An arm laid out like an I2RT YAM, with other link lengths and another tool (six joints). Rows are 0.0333 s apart.
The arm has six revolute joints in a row. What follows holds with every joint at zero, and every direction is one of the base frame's. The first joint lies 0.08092 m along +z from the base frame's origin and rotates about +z. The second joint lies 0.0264 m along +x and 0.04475 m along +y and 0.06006 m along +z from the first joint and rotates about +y. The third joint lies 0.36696 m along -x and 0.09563 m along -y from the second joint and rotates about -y. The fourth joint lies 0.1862 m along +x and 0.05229 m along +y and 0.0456 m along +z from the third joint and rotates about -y. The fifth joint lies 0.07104 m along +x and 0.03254 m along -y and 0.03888 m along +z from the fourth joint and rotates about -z. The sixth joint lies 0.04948 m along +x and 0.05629 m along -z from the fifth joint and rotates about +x. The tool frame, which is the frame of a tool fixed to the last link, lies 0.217 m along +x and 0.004 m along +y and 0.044 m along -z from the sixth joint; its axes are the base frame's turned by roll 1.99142, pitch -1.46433 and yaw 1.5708 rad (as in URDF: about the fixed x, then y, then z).
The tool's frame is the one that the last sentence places.
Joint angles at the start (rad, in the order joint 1, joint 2, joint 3, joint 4, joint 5, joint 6): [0.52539, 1.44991, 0.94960, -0.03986, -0.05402, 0.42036]
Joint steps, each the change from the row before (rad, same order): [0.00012, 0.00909, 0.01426, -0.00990, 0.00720, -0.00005]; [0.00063, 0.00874, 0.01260, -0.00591, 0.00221, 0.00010]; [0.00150, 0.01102, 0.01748, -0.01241, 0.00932, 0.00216]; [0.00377, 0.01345, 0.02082, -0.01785, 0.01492, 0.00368]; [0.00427, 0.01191, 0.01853, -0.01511, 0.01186, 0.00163]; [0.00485, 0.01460, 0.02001, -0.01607, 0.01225, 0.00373]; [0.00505, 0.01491, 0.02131, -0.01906, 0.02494, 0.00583]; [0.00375, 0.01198, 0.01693, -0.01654, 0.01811, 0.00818]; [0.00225, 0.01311, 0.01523, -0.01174, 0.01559, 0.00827]
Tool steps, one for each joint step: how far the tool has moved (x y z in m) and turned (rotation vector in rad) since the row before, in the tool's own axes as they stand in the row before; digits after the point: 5 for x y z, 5 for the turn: [0.00194, 0.00224, 0.00146, -0.00821, -0.00205, 0.00106]; [0.00200, 0.00074, 0.00216, -0.00223, -0.00137, 0.00047]; [0.00215, 0.00227, 0.00199, -0.00950, -0.00225, 0.00278]; [0.00151, 0.00309, 0.00222, -0.01443, -0.00498, 0.00439]; [0.00133, 0.00201, 0.00230, -0.01052, -0.00523, 0.00174]; [0.00093, 0.00217, 0.00305, -0.01115, -0.00641, 0.00408]; [0.00157, 0.00507, 0.00189, -0.02370, -0.00365, 0.00472]; [0.00067, 0.00364, 0.00158, -0.01796, -0.00311, 0.00755]; [0.00104, 0.00369, 0.00220, -0.01616, -0.00134, 0.00767]
